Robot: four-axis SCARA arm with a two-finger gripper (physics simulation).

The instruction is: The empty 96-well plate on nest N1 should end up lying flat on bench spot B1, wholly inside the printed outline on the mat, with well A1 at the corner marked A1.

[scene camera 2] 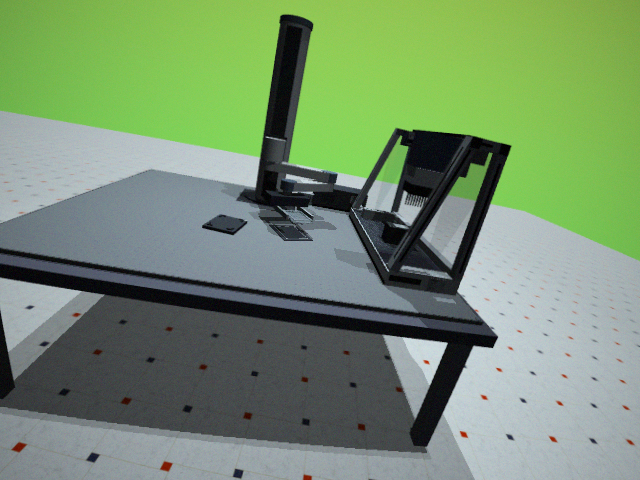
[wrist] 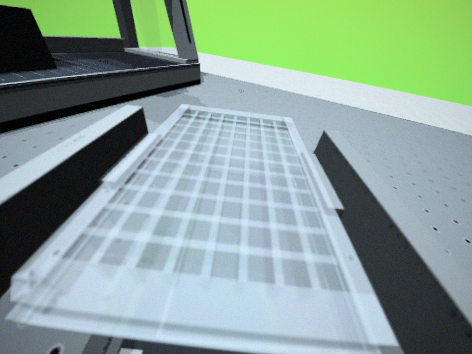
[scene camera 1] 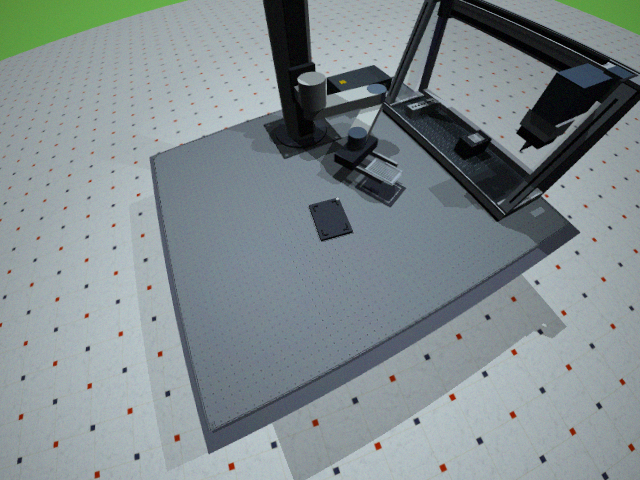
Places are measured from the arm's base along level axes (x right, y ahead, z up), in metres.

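Where they show: gripper, fingertip midpoint: [scene camera 2: 300,217] [wrist: 232,134] [scene camera 1: 389,173]; arm's base, link origin: [scene camera 1: 301,133].
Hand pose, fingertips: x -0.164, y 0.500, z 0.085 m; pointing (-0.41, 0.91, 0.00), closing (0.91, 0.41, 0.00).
Note:
Each offset is from my fingertips to the top centre of the thing. "*": to the spot under its first point. Level surfaces: height alone.
The clear 96-well plate @(dx +0.011, dy -0.025, dz +0.003 m) [scene camera 1: 383,171] [scene camera 2: 296,213] [wrist: 215,200] is level between the two long fingers of my gripper [scene camera 1: 383,169] [scene camera 2: 299,213] [wrist: 232,134], which is shut on its long sides. Plate and gripper hang above the dark B1 mat @(dz -0.070 m) [scene camera 1: 391,200] [scene camera 2: 297,237], whose printed outline partly shows below. There is a visible gap between plate and mat in scene camera 2. The nest N1 @(dx +0.283, dy +0.039, dz -0.054 m) [scene camera 1: 330,219] [scene camera 2: 224,223], a dark flat block with corner brackets, carries no plate. The A1 marks on plate and mat are too small to read.
A framed pipetting machine @(* dx -0.286, dy +0.019, dz -0.042 m) [scene camera 1: 444,161] [scene camera 2: 368,249] [wrist: 100,92] stands on the right of the bench @(dz -0.072 m) [scene camera 1: 258,310] [scene camera 2: 155,232], with a small black block @(* dx -0.371, dy +0.054, dz +0.046 m) [scene camera 1: 473,144] [scene camera 2: 394,233] on its deck. A dark box @(* dx -0.232, dy -0.612, dz +0.043 m) [scene camera 1: 359,78] [scene camera 2: 338,198] lies behind the arm. The arm's column [scene camera 1: 289,67] [scene camera 2: 287,82] stands at the back.

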